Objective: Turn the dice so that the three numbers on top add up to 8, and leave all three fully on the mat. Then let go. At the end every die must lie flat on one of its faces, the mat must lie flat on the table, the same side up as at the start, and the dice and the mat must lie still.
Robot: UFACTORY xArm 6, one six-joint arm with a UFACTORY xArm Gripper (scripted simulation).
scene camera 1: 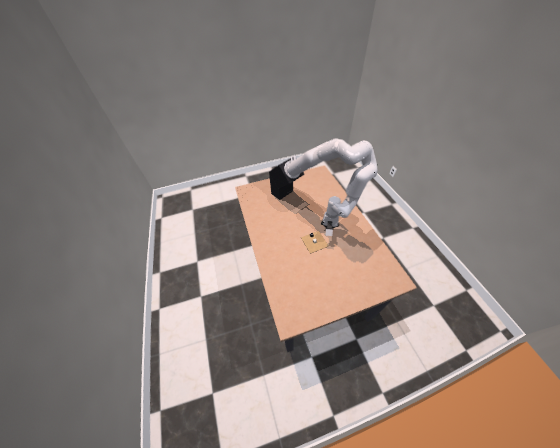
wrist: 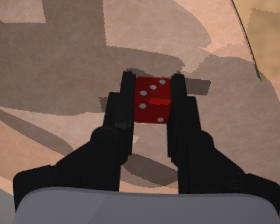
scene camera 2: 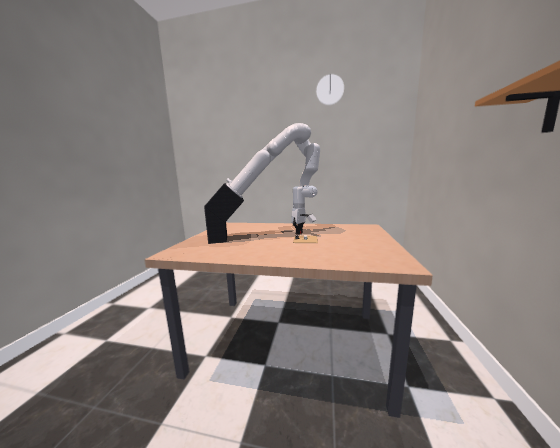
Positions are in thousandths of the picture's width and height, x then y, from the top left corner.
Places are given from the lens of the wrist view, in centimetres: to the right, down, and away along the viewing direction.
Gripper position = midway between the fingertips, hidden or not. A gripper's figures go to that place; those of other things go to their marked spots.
my gripper (wrist: 545,404): 1, -1, 14
red die (wrist: 545,449): 1, 0, 12
